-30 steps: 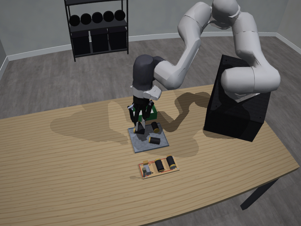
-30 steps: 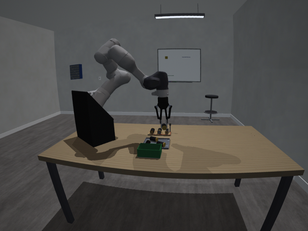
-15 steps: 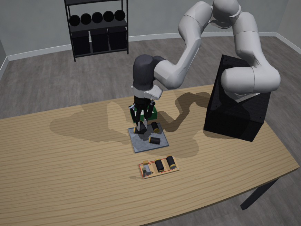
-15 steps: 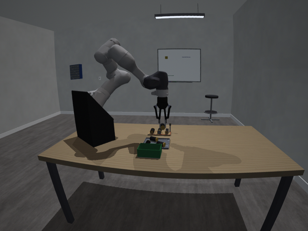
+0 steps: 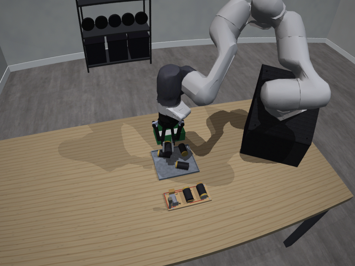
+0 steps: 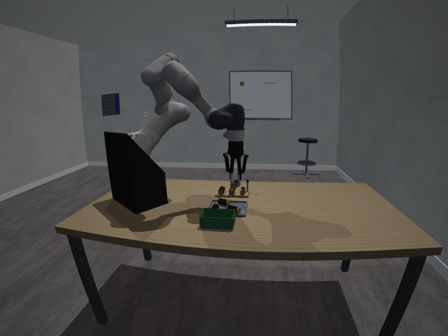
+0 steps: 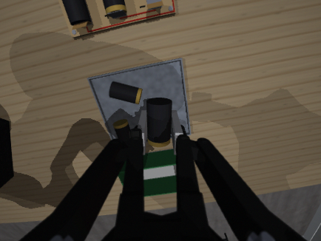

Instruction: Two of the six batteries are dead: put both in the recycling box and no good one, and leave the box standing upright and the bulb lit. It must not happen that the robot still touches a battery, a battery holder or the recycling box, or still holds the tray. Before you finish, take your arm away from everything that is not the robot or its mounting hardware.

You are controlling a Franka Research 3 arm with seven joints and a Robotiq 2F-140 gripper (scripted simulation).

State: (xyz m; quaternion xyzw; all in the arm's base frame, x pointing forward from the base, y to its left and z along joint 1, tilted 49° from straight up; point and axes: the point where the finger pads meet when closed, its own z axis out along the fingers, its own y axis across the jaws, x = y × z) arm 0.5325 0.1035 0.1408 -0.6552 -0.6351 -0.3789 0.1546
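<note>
My hand is 23 cm to the right of the bulb, 8 cm above it and 2 cm past it. Round my hand: grey tray 15 cm below, 3 cm to the right, 3 cm behind; then wooden holder board 17 cm to the left, 15 cm below, 9 cm behind; then green recycling box 21 cm to the right, 14 cm below.
</note>
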